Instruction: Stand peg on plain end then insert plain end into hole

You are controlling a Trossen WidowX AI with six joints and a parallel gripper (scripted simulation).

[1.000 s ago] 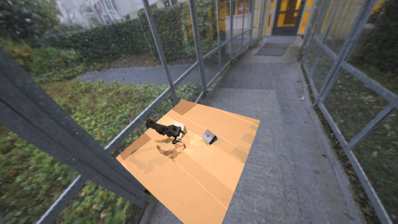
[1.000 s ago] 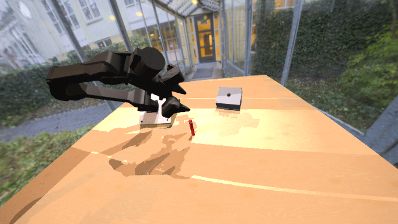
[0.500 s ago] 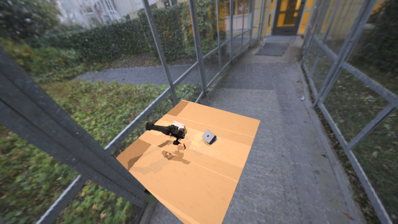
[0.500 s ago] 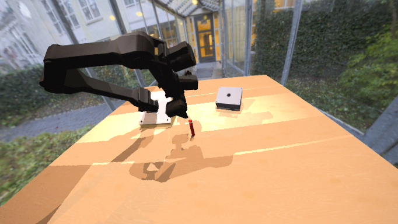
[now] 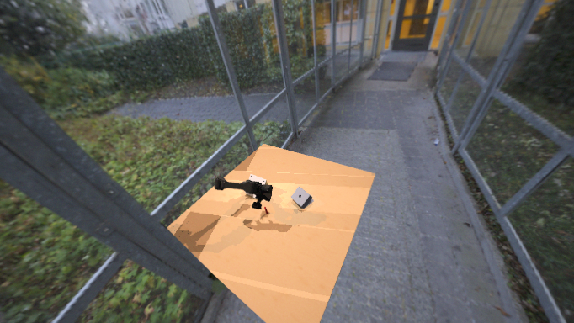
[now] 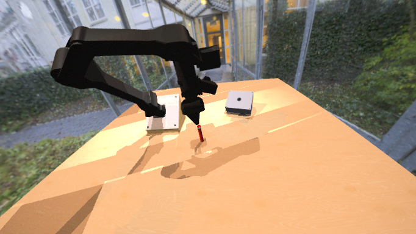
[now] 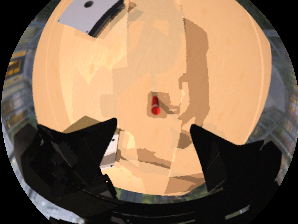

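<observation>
My gripper tip is now 6 cm above the red peg. Round my gripper tip: sloped panel (21 cm to the left, 20 cm ahead, 7 cm below).
</observation>
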